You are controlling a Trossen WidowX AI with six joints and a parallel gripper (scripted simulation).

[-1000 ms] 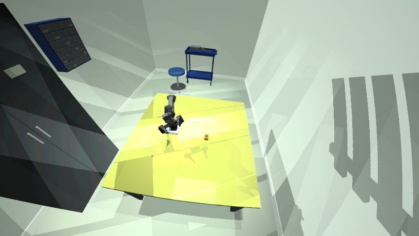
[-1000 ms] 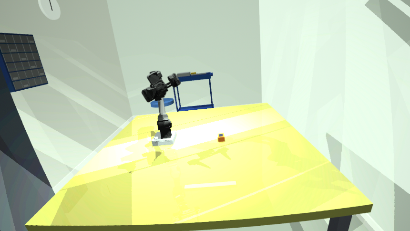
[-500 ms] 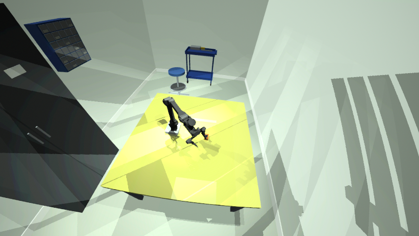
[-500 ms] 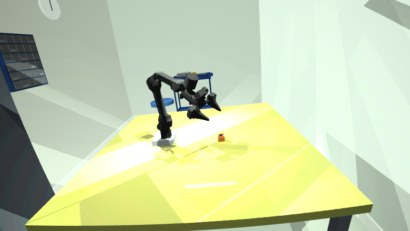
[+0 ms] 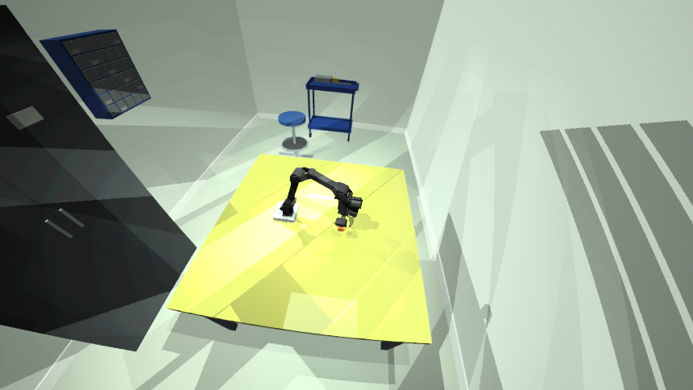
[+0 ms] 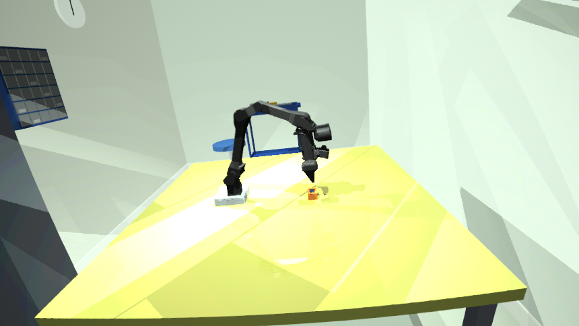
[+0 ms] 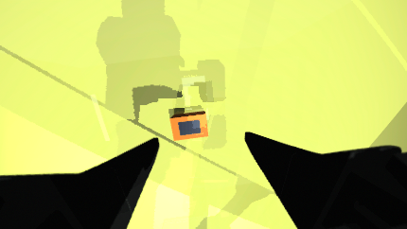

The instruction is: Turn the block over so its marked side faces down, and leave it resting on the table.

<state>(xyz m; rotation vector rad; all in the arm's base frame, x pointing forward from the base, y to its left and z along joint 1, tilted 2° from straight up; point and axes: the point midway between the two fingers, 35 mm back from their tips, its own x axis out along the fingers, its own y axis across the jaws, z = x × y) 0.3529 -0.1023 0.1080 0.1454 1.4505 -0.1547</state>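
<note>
Now: the orange block 1 cm behind my gripper tip, 2 cm to the left of it and 8 cm below it.
</note>
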